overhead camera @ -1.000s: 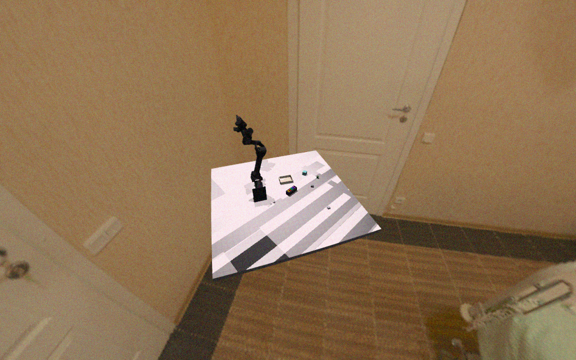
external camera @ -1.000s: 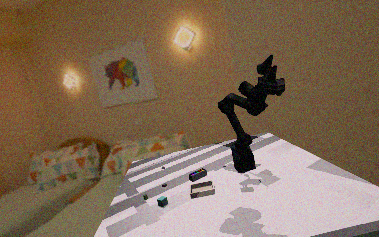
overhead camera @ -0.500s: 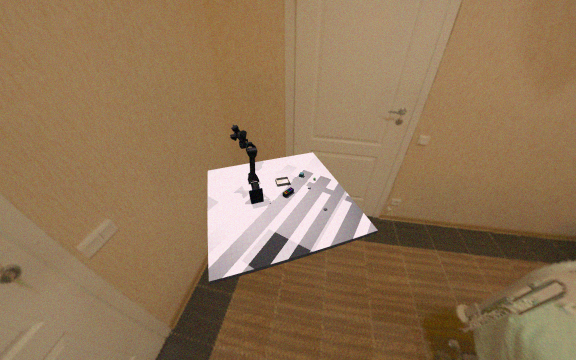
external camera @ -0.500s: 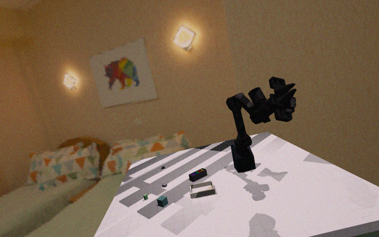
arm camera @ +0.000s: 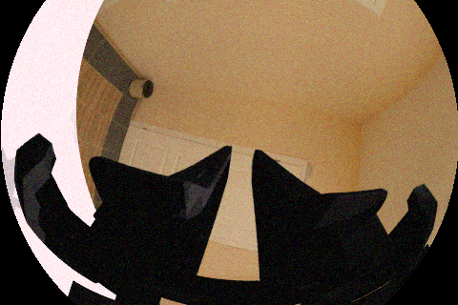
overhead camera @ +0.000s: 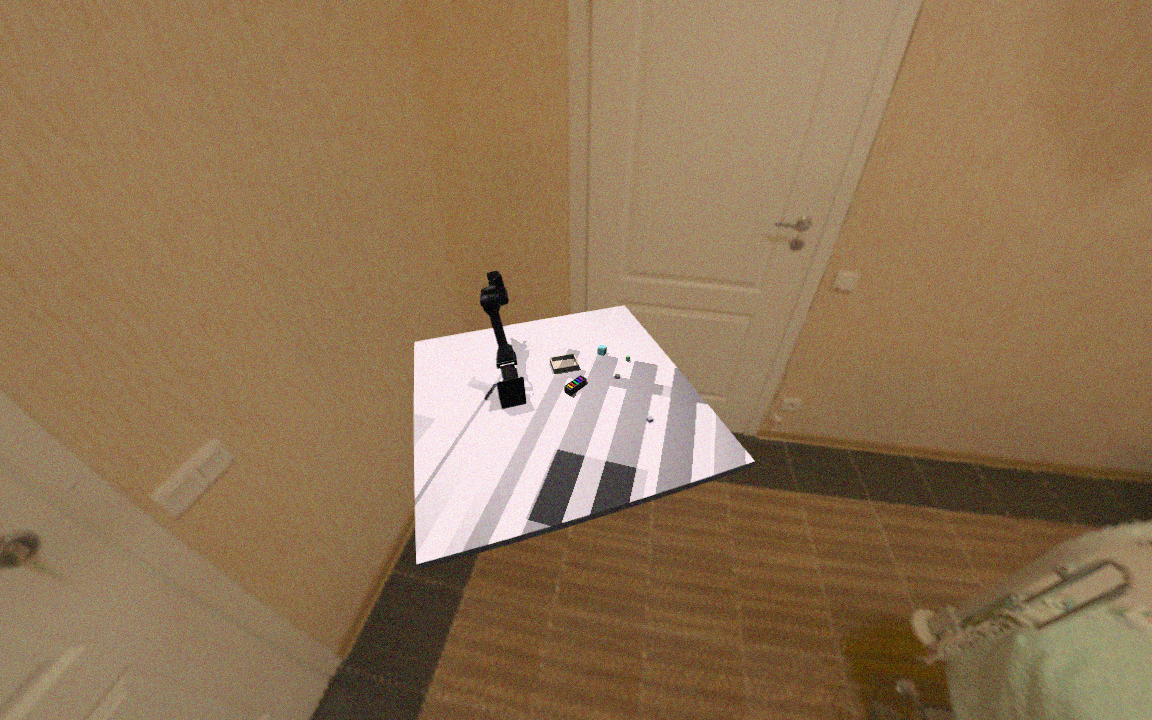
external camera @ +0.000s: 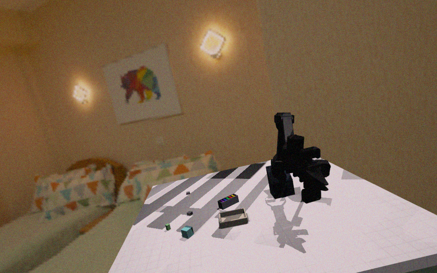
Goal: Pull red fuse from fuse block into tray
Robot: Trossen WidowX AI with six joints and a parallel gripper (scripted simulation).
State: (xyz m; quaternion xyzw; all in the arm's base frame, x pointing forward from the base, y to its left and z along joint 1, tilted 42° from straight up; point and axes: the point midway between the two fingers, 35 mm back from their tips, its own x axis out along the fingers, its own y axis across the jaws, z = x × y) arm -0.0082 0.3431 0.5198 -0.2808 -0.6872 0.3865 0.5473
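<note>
Right now the red fuse is 320 mm ahead of my gripper tip, 620 mm to the right of it and 260 mm below it. Also, from my gripper tip: small green block 650 mm ahead, 460 mm to the right, 270 mm below; tray 310 mm ahead, 430 mm to the right, 280 mm below; teal cube 530 mm ahead, 370 mm to the right, 270 mm below.
</note>
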